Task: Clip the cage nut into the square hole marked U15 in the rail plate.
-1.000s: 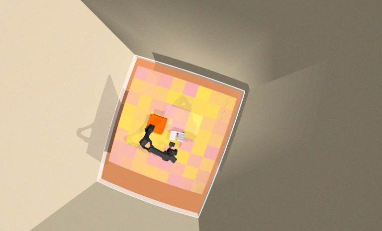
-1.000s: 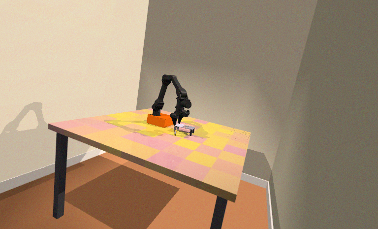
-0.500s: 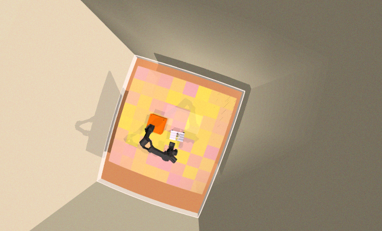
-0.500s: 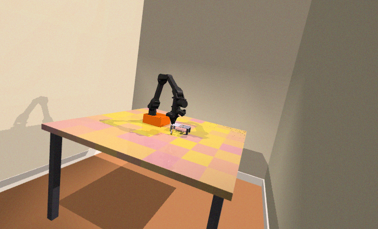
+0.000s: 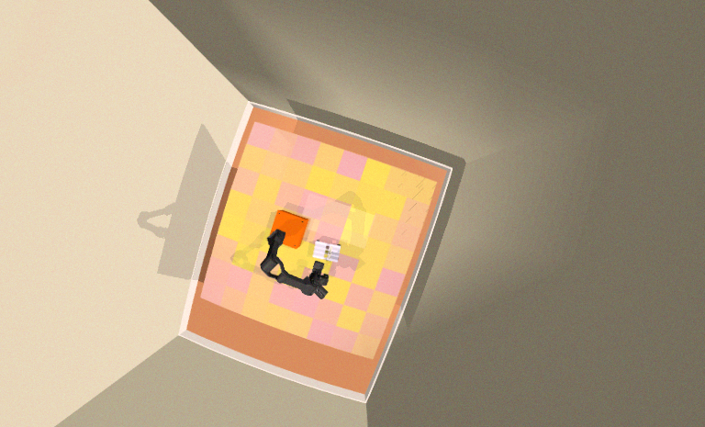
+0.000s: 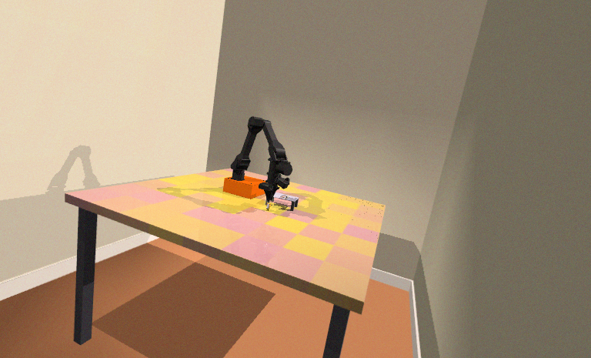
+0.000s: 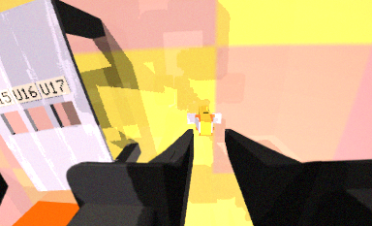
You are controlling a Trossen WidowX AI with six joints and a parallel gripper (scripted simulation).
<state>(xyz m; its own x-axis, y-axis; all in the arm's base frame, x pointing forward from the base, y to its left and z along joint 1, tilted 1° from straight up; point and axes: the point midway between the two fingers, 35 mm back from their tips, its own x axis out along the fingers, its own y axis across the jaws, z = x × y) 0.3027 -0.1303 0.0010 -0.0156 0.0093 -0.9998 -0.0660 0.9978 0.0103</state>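
Right now the cage nut is 30 mm below my gripper tip.
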